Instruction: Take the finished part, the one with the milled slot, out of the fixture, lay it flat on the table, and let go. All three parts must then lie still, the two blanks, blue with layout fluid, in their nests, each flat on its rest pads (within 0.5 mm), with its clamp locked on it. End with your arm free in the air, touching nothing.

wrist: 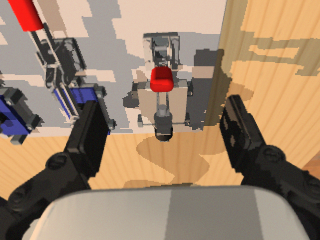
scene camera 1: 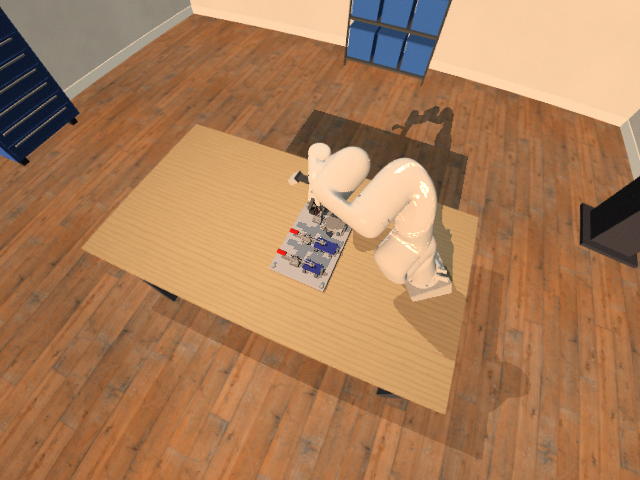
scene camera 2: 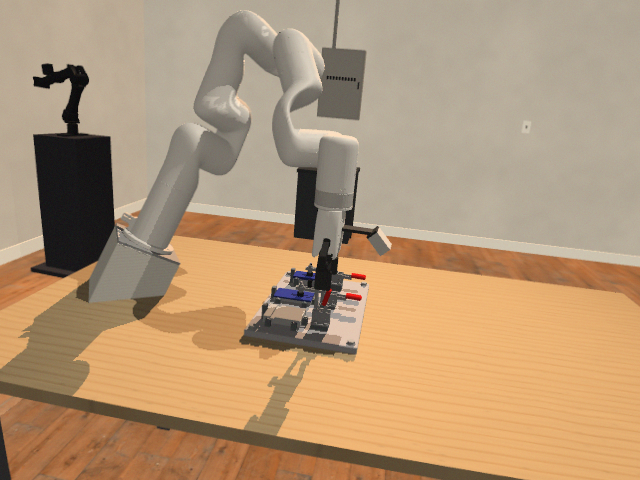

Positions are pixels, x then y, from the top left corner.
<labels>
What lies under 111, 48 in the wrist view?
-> A fixture plate.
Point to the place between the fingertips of my gripper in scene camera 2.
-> At 325, 281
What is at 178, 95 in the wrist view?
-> A finished part.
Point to a fixture plate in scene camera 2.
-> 346, 320
</labels>
